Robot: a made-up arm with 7 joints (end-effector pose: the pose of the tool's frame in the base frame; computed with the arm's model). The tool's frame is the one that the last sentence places. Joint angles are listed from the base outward.
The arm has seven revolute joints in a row. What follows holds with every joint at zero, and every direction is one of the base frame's. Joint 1 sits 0.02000 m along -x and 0.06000 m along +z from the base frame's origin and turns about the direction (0, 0.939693, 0.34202). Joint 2 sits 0.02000 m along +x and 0.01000 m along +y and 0.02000 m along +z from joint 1 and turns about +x. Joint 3 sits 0.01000 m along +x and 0.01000 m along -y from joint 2 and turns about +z. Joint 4 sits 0.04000 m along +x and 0.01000 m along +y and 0.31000 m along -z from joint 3 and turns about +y. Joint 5 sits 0.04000 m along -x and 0.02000 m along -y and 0.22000 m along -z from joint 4 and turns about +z. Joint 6 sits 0.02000 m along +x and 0.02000 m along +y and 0.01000 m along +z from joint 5 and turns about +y. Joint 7 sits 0.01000 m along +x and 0.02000 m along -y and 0.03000 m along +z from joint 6 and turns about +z. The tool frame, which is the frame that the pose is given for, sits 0.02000 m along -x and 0.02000 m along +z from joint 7; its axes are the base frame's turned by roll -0.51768, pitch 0.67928 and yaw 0.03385 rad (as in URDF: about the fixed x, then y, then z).
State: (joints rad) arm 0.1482 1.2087 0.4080 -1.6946 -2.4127 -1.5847 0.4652
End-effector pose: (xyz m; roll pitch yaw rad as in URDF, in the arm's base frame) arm 0.2239 0.3479 0.0374 -1.1702 1.0914 -3.0130
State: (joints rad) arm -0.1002 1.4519 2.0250 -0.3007 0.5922 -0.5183 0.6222
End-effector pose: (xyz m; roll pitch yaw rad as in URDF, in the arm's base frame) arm 0.0268 0.4952 0.0721 -2.5612 0.0462 3.0008
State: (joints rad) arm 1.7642 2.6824 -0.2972 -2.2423 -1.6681 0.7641 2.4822
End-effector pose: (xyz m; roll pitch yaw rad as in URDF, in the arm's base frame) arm 0.0032 0.3561 -0.0572 -0.8732 0.3320 -1.1846
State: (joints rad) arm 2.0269 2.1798 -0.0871 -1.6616 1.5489 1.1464 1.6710
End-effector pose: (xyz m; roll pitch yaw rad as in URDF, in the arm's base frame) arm -0.0309 0.3932 -0.1178 1.0211 -0.3251 2.0512
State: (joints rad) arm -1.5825 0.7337 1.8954 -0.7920 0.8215 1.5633 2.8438
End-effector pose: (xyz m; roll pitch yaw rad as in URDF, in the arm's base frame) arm 0.3308 0.3662 0.1177 1.9983 -0.3154 -1.3753
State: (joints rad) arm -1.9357 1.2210 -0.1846 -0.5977 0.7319 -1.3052 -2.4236
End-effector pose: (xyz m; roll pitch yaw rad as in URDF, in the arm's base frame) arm 0.2491 0.2680 0.3916 -2.2676 -1.2007 -1.6425
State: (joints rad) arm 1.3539 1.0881 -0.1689 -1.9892 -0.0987 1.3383 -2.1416
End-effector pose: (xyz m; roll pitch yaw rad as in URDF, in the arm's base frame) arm -0.1192 0.1974 -0.1665 -1.5406 0.1595 2.9831
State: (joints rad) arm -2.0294 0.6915 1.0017 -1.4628 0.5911 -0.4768 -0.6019
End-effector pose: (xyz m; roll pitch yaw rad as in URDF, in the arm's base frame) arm 0.1776 0.1866 0.4018 -2.7874 0.3406 2.9612
